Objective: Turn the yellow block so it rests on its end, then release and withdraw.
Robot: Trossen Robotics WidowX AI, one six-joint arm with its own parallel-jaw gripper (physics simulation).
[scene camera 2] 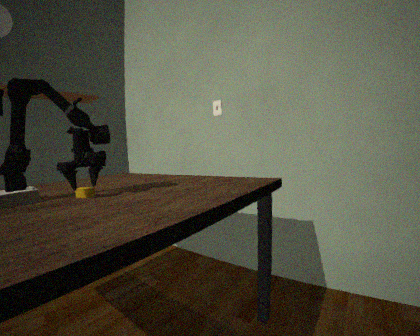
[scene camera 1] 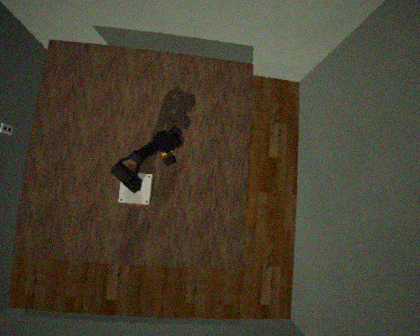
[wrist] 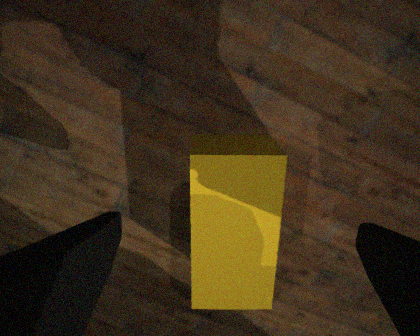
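Note:
A yellow block and my gripper are visible in the pictures. The wrist view, too, includes my gripper.

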